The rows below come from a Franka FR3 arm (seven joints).
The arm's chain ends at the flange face. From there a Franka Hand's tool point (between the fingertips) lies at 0.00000 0.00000 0.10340 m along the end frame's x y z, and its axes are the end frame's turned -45 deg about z.
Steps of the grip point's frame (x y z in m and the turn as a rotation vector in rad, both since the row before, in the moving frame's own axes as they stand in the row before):
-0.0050, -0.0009, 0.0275, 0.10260, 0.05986, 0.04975
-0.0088, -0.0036, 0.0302, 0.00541, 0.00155, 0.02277
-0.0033, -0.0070, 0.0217, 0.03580, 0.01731, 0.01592
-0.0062, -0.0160, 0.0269, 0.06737, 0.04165, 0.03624
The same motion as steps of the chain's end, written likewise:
-0.0014, 0.0148, 0.0282, 0.11488, -0.03022, 0.04975
-0.0085, 0.0042, 0.0302, 0.00492, -0.00273, 0.02277
-0.0060, 0.0013, 0.0218, 0.03755, -0.01307, 0.01592
-0.0140, 0.0011, 0.0272, 0.07709, -0.01819, 0.03624

